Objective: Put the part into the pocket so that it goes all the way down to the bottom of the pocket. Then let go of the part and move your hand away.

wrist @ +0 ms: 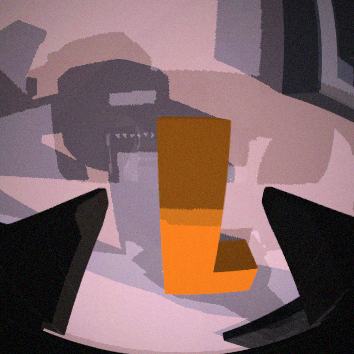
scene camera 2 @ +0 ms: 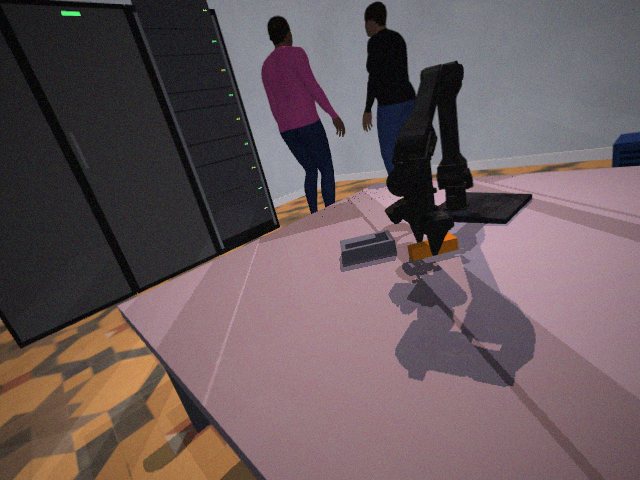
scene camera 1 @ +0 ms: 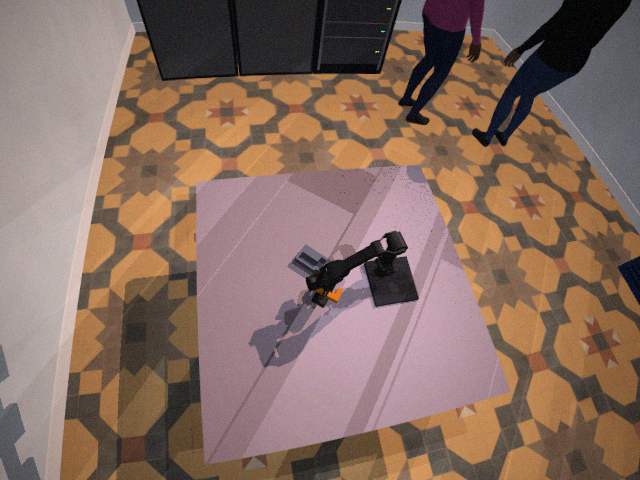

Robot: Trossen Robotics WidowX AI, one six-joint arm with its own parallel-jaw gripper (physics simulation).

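Seen in the pictures: gripper, fingertip midpoint: (wrist: 186, 195) (scene camera 2: 427, 249) (scene camera 1: 324, 292); arm's base at its link origin: (scene camera 2: 456, 206) (scene camera 1: 381, 270).
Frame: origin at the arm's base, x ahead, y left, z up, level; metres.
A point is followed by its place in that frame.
Observation:
The orange L-shaped part (scene camera 1: 335, 294) {z 0.007, x 0.255, y 0.035 m} (scene camera 2: 450, 242) {z -0.001, x 0.270, y 0.054 m} (wrist: 190, 245) {z 0.006, x 0.278, y 0.021 m} lies flat on the pink table top. My gripper (scene camera 1: 321, 293) {z -0.008, x 0.294, y 0.006 m} (scene camera 2: 428, 246) {z -0.008, x 0.294, y 0.006 m} (wrist: 186, 195) {z -0.008, x 0.294, y 0.006 m} is open and low over the part. In the wrist view the part's long bar stands between the two spread fingers, with a gap on each side, and its short foot points toward the right finger. The grey block with the pocket (scene camera 1: 306, 264) {z 0.012, x 0.329, y -0.141 m} (scene camera 2: 368, 254) {z -0.011, x 0.330, y -0.135 m} (wrist: 300, 55) {z -0.004, x 0.301, y -0.093 m} sits beside the part, to its left in the second scene view. It is cut off at the upper right of the wrist view, and its pocket holds no part.
The arm's black base plate (scene camera 1: 392, 289) {z -0.006, x -0.011, y 0.100 m} (scene camera 2: 493, 206) {z -0.007, x -0.001, y 0.101 m} stands on the table top (scene camera 1: 268, 403) {z -0.024, x 0.670, y 0.357 m} (scene camera 2: 310, 330) {z -0.024, x 0.632, y -0.105 m} beyond the part. Arm shadows fall across the table. Dark server cabinets (scene camera 1: 276, 36) (scene camera 2: 77, 129) and two standing people are beyond the table.

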